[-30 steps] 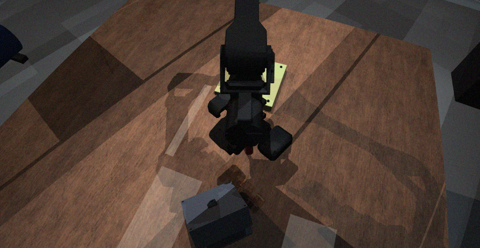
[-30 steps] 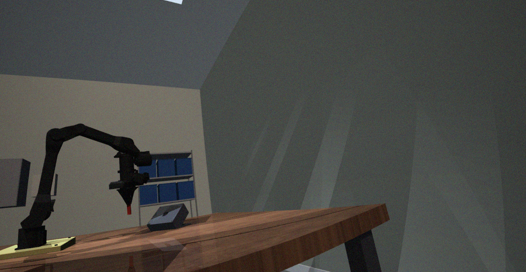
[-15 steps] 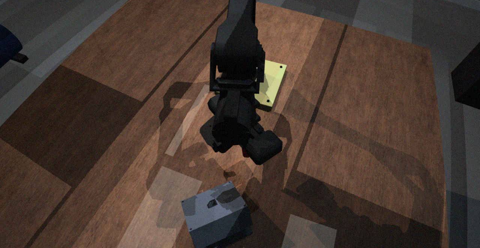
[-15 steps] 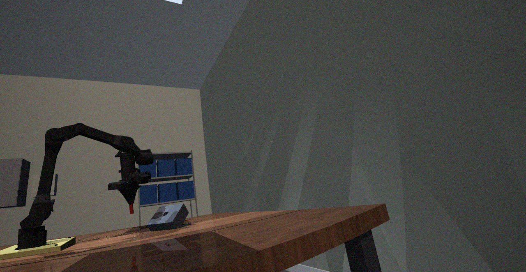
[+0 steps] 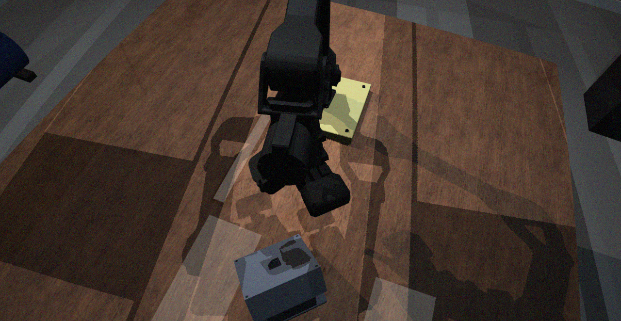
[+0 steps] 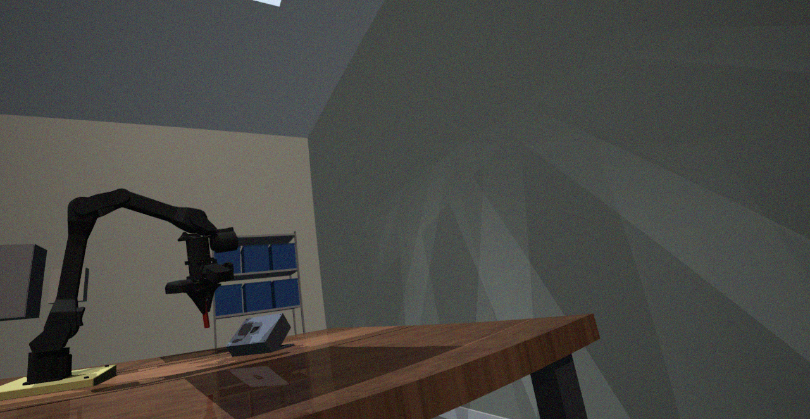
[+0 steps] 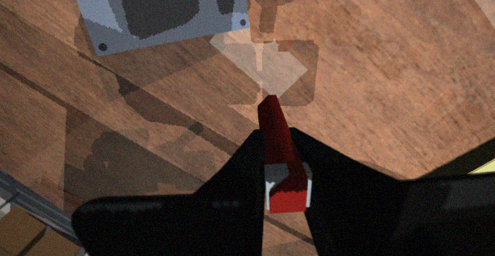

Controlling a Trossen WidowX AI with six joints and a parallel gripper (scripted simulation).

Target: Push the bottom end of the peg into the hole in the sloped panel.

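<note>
Now: gripper tip 13 cm short of the grey sloped panel, 8 cm above it and 1 cm to the left of it. Round my gripper tip: red peg: 2 cm above.
</note>
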